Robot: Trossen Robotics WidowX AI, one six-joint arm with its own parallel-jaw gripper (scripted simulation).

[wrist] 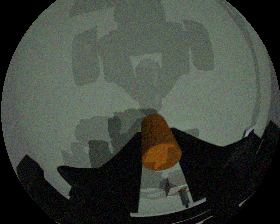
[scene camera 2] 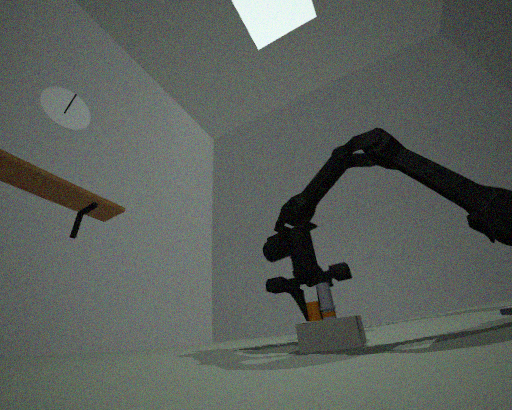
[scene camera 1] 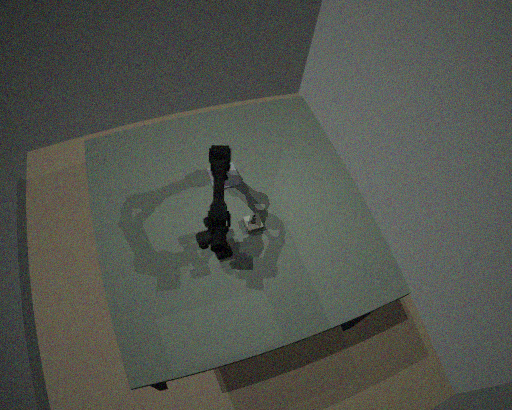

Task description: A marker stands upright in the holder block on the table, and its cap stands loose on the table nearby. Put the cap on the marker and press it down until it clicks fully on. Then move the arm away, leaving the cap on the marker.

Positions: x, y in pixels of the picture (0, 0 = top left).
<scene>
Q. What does my gripper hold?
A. An orange cap.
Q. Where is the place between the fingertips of my gripper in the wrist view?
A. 155, 134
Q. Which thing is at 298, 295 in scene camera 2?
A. My gripper.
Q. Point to an orange cap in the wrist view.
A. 159, 150
</scene>
